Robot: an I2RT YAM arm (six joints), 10 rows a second.
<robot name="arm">
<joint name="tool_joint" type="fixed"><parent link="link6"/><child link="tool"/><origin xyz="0 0 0" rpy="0 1.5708 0"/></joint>
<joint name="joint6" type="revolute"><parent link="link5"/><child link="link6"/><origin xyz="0.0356 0 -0.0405" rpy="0 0 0"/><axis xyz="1 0 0"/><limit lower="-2.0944" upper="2.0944"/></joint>
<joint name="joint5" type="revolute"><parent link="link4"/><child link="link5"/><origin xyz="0.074 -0.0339 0.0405" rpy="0 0 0"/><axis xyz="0 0 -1"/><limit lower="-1.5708" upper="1.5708"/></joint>
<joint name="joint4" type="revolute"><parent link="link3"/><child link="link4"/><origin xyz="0.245 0.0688 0.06" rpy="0 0 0"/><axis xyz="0 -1 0"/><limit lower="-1.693" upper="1.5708"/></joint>
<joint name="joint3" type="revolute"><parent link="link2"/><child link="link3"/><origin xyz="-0.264 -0.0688 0" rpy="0 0 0"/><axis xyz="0 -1 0"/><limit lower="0" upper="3.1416"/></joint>
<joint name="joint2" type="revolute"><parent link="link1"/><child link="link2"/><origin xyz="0.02 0.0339 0.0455" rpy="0 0 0"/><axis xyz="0 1 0"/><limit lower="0" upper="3.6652"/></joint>
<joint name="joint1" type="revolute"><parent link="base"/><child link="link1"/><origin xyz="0 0 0.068" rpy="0 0 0"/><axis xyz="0 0 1"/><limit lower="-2.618" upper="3.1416"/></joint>
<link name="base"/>
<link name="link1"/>
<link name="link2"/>
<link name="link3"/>
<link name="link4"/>
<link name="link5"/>
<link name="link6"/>
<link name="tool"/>
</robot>
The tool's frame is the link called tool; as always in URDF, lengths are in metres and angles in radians.
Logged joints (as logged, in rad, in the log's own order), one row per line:
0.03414, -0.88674, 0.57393, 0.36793, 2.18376, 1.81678
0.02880, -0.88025, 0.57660, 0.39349, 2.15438, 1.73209
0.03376, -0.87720, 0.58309, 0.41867, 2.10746, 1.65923
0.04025, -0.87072, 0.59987, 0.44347, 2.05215, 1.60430
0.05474, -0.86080, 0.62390, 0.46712, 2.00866, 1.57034
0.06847, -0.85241, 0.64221, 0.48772, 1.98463, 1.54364
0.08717, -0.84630, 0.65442, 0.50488, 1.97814, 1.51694
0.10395, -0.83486, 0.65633, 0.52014, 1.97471, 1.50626
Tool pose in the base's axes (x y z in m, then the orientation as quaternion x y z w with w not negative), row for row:
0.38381, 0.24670, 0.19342, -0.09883, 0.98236, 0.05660, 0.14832
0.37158, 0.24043, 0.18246, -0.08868, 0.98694, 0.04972, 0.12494
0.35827, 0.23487, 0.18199, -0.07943, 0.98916, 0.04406, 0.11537
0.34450, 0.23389, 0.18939, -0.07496, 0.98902, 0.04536, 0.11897
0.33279, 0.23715, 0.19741, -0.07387, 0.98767, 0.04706, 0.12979
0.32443, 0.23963, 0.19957, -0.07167, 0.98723, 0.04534, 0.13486
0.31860, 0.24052, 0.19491, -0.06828, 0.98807, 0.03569, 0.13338
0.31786, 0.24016, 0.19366, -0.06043, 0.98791, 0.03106, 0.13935
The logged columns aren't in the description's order. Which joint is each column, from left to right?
Columns, left to right: joint5, joint4, joint1, joint6, joint2, joint3.
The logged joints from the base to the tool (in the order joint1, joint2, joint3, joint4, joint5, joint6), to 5 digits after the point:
0.57393, 2.18376, 1.81678, -0.88674, 0.03414, 0.36793
0.57660, 2.15438, 1.73209, -0.88025, 0.02880, 0.39349
0.58309, 2.10746, 1.65923, -0.87720, 0.03376, 0.41867
0.59987, 2.05215, 1.60430, -0.87072, 0.04025, 0.44347
0.62390, 2.00866, 1.57034, -0.86080, 0.05474, 0.46712
0.64221, 1.98463, 1.54364, -0.85241, 0.06847, 0.48772
0.65442, 1.97814, 1.51694, -0.84630, 0.08717, 0.50488
0.65633, 1.97471, 1.50626, -0.83486, 0.10395, 0.52014

